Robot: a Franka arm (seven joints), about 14 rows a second.
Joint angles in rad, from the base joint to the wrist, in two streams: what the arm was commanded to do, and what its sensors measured. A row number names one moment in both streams.
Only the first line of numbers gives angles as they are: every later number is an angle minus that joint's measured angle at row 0.
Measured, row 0:
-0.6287, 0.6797, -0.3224, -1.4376, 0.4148, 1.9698, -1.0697
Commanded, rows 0 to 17:
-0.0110, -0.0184, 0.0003, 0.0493, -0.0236, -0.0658, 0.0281
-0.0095, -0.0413, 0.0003, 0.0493, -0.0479, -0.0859, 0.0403
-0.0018, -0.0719, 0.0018, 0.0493, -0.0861, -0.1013, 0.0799
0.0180, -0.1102, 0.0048, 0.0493, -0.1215, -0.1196, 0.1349
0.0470, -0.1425, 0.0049, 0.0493, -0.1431, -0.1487, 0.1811
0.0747, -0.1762, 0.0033, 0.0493, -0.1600, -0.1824, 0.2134
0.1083, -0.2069, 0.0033, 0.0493, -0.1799, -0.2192, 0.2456
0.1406, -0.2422, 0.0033, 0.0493, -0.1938, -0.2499, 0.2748
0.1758, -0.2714, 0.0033, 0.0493, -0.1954, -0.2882, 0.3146
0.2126, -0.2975, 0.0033, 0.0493, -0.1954, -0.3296, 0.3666
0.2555, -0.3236, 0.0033, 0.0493, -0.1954, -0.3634, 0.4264
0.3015, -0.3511, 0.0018, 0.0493, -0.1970, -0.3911, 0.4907
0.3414, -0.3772, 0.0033, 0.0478, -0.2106, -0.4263, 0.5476
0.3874, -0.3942, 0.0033, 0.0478, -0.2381, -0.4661, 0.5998
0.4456, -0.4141, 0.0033, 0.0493, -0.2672, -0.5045, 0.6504
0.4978, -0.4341, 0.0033, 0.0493, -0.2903, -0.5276, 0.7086
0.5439, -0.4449, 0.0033, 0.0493, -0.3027, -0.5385, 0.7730
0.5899, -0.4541, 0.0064, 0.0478, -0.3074, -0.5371, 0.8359
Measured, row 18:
0.5077, -0.4143, 0.0135, 0.0714, -0.2679, -0.5245, 0.7231
